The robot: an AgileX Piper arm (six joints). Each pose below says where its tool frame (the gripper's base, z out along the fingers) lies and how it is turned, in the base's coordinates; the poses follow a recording.
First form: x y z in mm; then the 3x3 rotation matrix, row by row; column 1 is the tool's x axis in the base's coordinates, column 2 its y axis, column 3 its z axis. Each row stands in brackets.
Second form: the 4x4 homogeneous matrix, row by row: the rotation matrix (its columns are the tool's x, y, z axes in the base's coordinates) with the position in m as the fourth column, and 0 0 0 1 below. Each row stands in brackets. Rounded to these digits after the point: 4 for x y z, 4 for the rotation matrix.
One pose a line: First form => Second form
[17.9 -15.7 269.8], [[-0.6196 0.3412 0.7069], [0.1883 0.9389 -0.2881], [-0.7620 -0.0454 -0.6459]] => [[-0.6196 0.3412 0.7069 0.0179], [0.1883 0.9389 -0.2881 -0.0157], [-0.7620 -0.0454 -0.6459 0.2698], [0 0 0 1]]
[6.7 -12.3 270.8], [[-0.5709 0.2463 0.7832], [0.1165 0.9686 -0.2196], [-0.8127 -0.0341 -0.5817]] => [[-0.5709 0.2463 0.7832 0.0067], [0.1165 0.9686 -0.2196 -0.0123], [-0.8127 -0.0341 -0.5817 0.2708], [0 0 0 1]]
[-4.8 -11.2 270.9], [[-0.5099 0.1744 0.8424], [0.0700 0.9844 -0.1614], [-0.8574 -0.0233 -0.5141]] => [[-0.5099 0.1744 0.8424 -0.0048], [0.0700 0.9844 -0.1614 -0.0112], [-0.8574 -0.0233 -0.5141 0.2709], [0 0 0 1]]
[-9.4 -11.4 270.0], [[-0.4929 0.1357 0.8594], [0.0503 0.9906 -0.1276], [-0.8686 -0.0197 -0.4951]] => [[-0.4929 0.1357 0.8594 -0.0094], [0.0503 0.9906 -0.1276 -0.0114], [-0.8686 -0.0197 -0.4951 0.2700], [0 0 0 1]]
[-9.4 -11.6 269.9], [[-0.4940 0.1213 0.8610], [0.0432 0.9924 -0.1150], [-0.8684 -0.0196 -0.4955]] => [[-0.4940 0.1213 0.8610 -0.0094], [0.0432 0.9924 -0.1150 -0.0116], [-0.8684 -0.0196 -0.4955 0.2699], [0 0 0 1]]
